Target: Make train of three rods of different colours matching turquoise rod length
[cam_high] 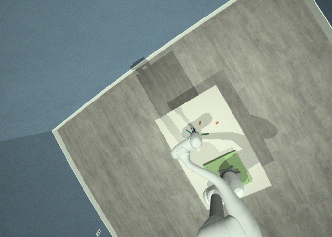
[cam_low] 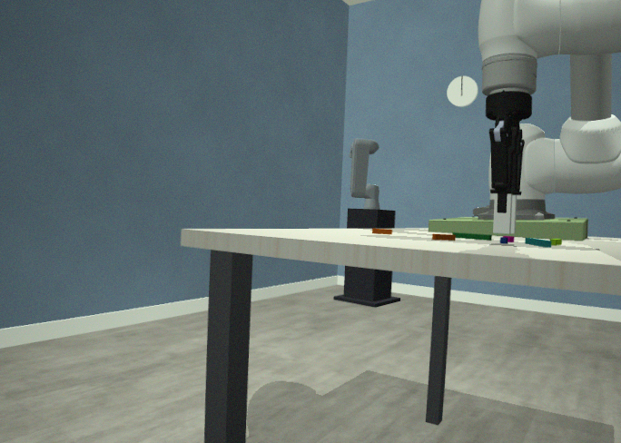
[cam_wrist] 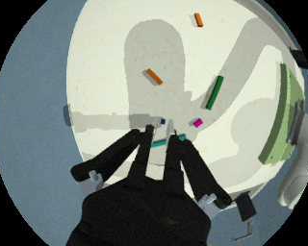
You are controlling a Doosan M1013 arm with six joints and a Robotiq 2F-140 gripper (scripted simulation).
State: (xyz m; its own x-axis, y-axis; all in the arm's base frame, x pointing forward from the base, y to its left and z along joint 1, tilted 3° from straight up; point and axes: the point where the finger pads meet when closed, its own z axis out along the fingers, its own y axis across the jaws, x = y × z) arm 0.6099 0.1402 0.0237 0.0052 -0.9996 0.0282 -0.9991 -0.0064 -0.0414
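My gripper is now 40 mm above the small blue rod. The rest, counted from my hand: magenta rod 80 mm behind, 10 mm to the right, 40 mm below; then lime rod 90 mm behind, 70 mm to the left, 40 mm below; then turquoise rod 20 mm behind, 50 mm to the left, 40 mm below.
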